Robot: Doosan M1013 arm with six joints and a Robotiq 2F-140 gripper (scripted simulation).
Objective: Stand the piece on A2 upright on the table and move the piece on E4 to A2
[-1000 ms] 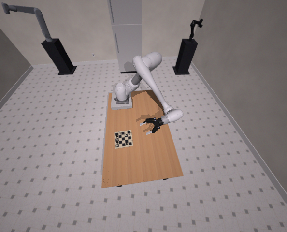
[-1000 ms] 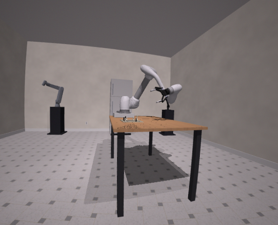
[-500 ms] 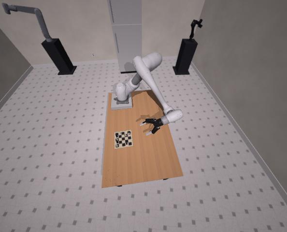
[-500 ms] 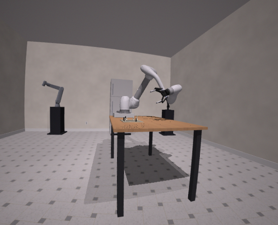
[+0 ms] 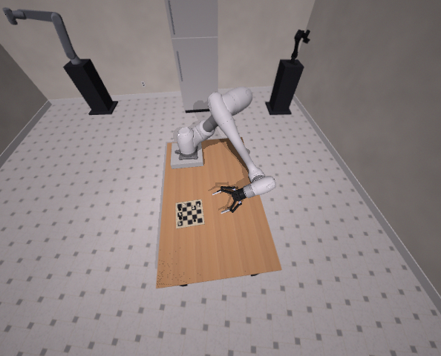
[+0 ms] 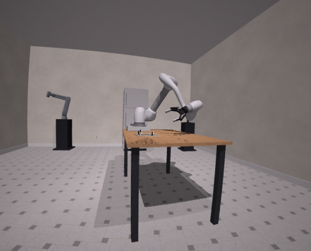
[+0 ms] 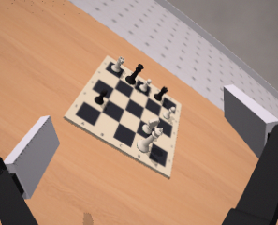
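The black pawn is 190 mm to the right of my hand, 180 mm below it and 50 mm ahead of it. Round my hand: small chessboard (230 mm to the right, 200 mm below, 20 mm behind).
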